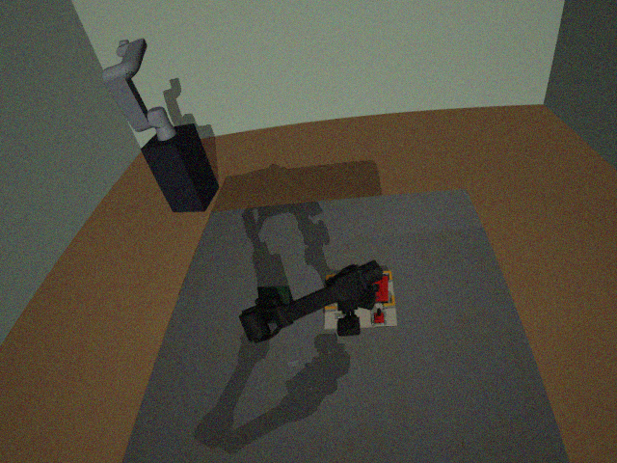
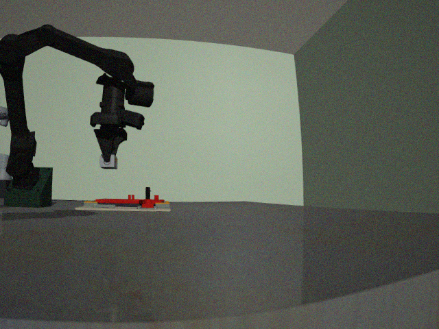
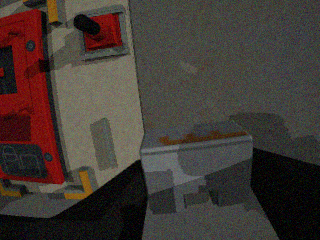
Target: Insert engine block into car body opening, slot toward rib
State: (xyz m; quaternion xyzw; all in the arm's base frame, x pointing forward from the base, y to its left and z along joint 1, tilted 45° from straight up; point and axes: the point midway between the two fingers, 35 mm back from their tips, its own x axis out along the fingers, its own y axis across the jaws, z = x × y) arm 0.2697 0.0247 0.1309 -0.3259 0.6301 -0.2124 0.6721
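The engine block is 10 mm behind my gripper tip and 10 mm above it.
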